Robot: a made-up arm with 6 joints.
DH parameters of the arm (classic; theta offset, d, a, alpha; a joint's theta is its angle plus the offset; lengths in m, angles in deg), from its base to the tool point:
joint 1: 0 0.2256 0 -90
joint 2: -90 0 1.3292 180
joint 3: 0 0 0 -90
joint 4: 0 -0.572 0 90
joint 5: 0 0.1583 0 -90
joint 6: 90 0 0 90
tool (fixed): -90 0 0 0
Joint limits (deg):
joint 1: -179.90..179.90
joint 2: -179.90..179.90
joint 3: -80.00..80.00
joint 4: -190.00..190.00
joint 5: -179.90..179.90
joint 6: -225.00..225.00
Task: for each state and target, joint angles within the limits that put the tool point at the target. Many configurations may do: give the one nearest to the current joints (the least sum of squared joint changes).
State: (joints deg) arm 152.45 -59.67 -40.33 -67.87 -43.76 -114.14
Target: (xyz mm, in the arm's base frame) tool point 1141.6 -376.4 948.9
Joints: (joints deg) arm 158.03 -83.62 8.00 -60.49 -43.76 -114.14
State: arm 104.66 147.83 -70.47 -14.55 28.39 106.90
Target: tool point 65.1 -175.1 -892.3
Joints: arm 61.75 160.82 -25.66 -27.64 28.39 106.90
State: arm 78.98 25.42 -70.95 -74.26 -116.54 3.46
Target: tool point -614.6 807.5 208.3
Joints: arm 128.85 65.99 -28.46 -79.86 -116.54 3.46
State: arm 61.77 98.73 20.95 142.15 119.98 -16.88
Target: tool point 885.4 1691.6 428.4
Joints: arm 60.55 83.06 72.84 112.58 119.98 -16.88
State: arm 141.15 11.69 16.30 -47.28 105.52 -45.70
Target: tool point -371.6 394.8 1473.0
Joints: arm 143.98 -2.01 2.08 -50.44 105.52 -45.70
